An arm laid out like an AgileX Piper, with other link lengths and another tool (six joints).
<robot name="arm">
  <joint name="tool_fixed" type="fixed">
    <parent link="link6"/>
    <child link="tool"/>
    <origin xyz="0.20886 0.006 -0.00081" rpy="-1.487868 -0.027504 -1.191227"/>
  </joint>
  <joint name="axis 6" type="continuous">
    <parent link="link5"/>
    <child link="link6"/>
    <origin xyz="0.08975 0 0.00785" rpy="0 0 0"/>
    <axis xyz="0.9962 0 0.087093"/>
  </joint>
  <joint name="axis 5" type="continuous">
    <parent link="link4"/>
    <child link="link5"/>
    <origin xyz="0 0 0" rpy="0 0 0"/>
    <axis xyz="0 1 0"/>
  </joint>
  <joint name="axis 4" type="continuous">
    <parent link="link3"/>
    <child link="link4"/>
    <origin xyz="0.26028 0 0.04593" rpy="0 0 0"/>
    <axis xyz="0.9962 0 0.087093"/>
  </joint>
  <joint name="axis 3" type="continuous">
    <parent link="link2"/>
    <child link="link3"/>
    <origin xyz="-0.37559 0 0.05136" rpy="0 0 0"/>
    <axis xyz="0 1 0"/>
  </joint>
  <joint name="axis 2" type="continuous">
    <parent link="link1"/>
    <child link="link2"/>
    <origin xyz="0 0 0" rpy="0 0 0"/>
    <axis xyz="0 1 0"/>
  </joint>
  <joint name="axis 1" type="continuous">
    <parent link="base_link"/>
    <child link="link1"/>
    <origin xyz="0 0 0.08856" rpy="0 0 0"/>
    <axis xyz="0 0 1"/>
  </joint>
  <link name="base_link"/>
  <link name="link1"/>
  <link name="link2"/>
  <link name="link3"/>
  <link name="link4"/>
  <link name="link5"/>
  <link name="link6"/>
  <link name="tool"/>
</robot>
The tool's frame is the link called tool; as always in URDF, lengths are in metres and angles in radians. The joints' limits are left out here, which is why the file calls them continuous.
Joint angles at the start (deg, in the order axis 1, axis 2, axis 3, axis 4, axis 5, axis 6): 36.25, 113.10, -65.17, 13.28, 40.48, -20.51
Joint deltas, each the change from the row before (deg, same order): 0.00, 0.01, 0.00, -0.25, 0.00, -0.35; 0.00, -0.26, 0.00, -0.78, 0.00, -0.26; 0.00, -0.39, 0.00, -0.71, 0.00, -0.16; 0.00, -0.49, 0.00, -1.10, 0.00, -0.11; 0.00, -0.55, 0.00, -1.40, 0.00, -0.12; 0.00, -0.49, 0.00, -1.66, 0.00, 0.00; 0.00, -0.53, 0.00, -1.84, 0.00, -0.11; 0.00, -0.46, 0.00, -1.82, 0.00, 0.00; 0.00, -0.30, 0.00, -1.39, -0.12, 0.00; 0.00, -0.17, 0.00, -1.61, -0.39, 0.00; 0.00, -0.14, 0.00, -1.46, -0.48, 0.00; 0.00, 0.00, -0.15, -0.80, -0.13, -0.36; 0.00, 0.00, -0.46, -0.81, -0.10, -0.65; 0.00, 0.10, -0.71, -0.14, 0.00, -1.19
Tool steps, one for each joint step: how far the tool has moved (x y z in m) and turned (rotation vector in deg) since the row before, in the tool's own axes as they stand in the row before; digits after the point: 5 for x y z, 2 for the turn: 0.00093, 0.00038, -0.00030, -0.26, 0.15, -0.48; 0.00178, 0.00013, -0.00268, -0.26, 0.52, -0.85; 0.00118, -0.00038, -0.00340, -0.08, 0.51, -0.78; 0.00215, -0.00022, -0.00456, -0.17, 0.77, -1.02; 0.00300, -0.00003, -0.00538, -0.27, 0.98, -1.23; 0.00401, 0.00050, -0.00536, -0.41, 1.13, -1.24; 0.00461, 0.00062, -0.00592, -0.51, 1.26, -1.47; 0.00476, 0.00085, -0.00546, -0.52, 1.24, -1.31; 0.00402, 0.00026, -0.00389, -0.33, 0.98, -1.02; 0.00546, -0.00039, -0.00341, -0.32, 1.17, -1.20; 0.00520, -0.00093, -0.00304, -0.20, 1.09, -1.13; 0.00311, -0.00077, -0.00169, -0.29, 0.58, -0.93; 0.00381, -0.00297, -0.00297, -0.17, 0.70, -1.30; 0.00248, -0.00487, -0.00246, 0.01, 0.34, -1.38
